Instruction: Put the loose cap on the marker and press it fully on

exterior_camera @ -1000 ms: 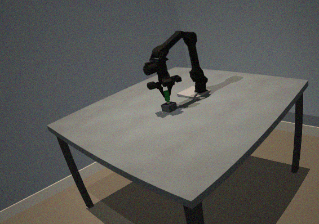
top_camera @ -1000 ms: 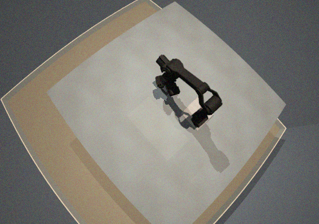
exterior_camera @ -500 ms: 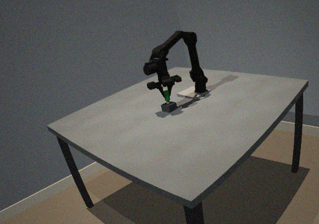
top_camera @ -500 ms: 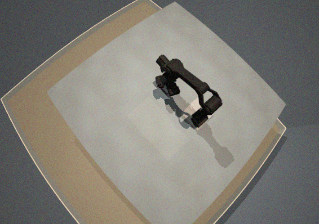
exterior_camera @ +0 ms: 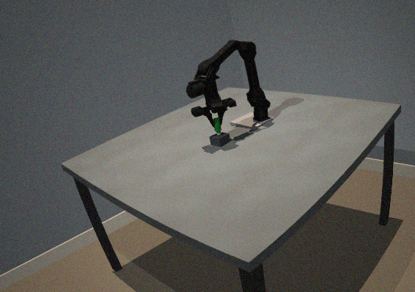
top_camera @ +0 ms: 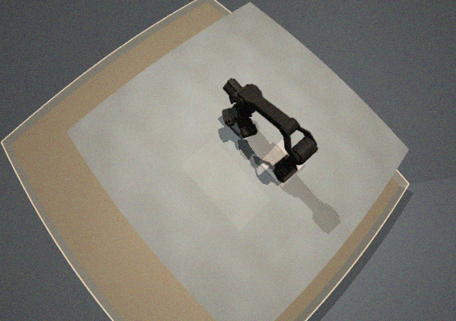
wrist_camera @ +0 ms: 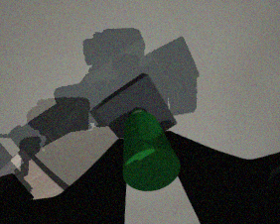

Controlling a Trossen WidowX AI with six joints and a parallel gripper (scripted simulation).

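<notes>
My gripper tip is 1 cm below the green cap. The rest, counted from my gripper tip: dark grey holder block: 6 cm below.
</notes>
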